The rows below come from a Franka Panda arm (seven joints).
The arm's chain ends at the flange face. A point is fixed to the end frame.
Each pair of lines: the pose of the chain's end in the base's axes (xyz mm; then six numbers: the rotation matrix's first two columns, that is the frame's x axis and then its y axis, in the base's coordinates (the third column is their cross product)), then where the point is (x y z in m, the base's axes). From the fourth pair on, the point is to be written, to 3 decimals.
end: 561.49 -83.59 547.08 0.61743 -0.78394 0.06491 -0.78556 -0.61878 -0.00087
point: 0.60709 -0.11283 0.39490
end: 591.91 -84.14 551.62 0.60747 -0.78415 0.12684 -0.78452 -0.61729 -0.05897
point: 0.65007 -0.11547 0.40421
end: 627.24 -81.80 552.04 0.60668 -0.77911 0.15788 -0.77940 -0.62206 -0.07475
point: 0.69023 -0.11501 0.40705
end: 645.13 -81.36 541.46 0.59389 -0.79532 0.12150 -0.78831 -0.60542 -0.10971
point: 0.708 -0.108 0.395
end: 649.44 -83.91 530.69 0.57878 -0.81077 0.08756 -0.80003 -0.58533 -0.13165
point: 0.712 -0.106 0.383
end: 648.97 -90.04 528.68 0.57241 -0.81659 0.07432 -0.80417 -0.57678 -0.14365
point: 0.712 -0.110 0.381
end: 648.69 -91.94 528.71 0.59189 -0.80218 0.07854 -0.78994 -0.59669 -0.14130
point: 0.712 -0.111 0.381
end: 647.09 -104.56 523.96 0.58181 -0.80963 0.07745 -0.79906 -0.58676 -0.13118
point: 0.709 -0.125 0.376
